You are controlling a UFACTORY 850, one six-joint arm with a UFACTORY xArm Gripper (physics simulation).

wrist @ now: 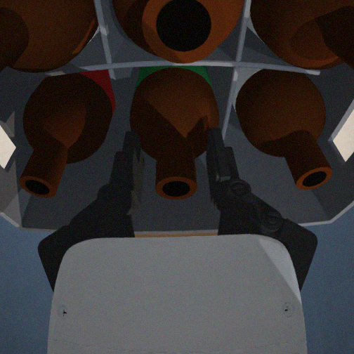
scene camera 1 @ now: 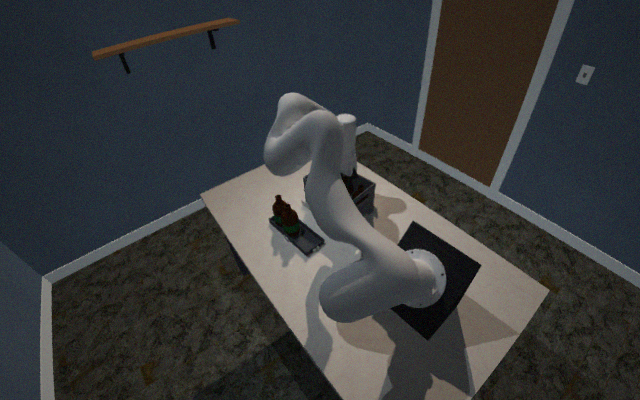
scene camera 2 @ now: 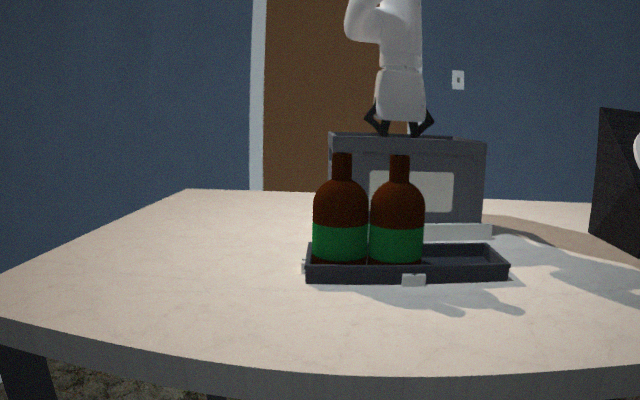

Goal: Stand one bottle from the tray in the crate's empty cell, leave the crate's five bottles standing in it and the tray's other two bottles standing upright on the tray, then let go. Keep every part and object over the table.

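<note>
My gripper (scene camera 2: 399, 134) (wrist: 173, 144) is open at the crate's top. Its fingers stand apart on either side of the neck of a brown bottle with a green label (wrist: 172, 105), without gripping it. That bottle stands in the middle cell of one row of the grey crate (scene camera 1: 368, 204) (scene camera 2: 470, 185) (wrist: 175, 215). A red-labelled bottle (wrist: 67, 120) and another brown bottle (wrist: 280, 115) stand in the cells beside it. Parts of several bottles show in the row beyond. Two green-labelled bottles (scene camera 2: 340, 207) (scene camera 2: 397, 207) stand upright on the dark tray (scene camera 1: 312, 246) (scene camera 2: 465, 273). Lower labels in the crate are partly hidden.
The arm (scene camera 1: 330, 200) reaches over the table (scene camera 1: 280, 285) (scene camera 2: 150, 280) from its base on a black mat (scene camera 1: 460, 265) and hides part of the crate in scene camera 1. Crate walls and dividers (wrist: 227, 115) surround the bottles near the fingers. The tray stands nearer scene camera 2 than the crate.
</note>
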